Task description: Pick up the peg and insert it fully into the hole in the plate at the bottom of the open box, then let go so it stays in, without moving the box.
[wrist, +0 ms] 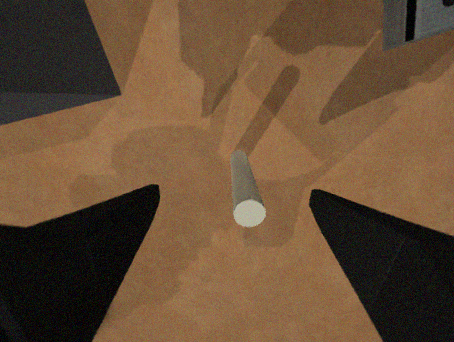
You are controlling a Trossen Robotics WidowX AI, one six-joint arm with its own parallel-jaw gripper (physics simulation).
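Frame: origin at the arm's base, x ahead, y right, z down, level; centimetres.
Where they show: gripper, between the fingertips: (235,194).
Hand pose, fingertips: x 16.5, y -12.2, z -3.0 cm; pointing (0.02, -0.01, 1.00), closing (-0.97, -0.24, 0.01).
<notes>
After its pixels a point has its place.
The peg (246,185) @(x 15.8, y -11.0, z -4.4 cm), a pale grey-green cylinder, stands upright on the brown table near the middle of the wrist view. Its round top faces the camera and its long shadow runs up and to the right. My gripper (235,194) @(x 16.5, y -12.2, z -3.0 cm) is open and empty, with one black finger on each side of the peg in the view. There is a wide gap between the peg and each fingertip. The hole and the plate cannot be made out for certain, nor which of the partly seen objects is the open box.
A dark grey, straight-edged object (50,47) @(x 23.5, y -3.2, z -2.4 cm) fills the top left corner. Part of a blue-grey object (431,22) @(x 4.3, y -5.5, z -0.2 cm) with a black stripe shows in the top right corner. Several shadows cross the brown table (220,290) @(x 20.9, y -27.3, z 2.2 cm).
</notes>
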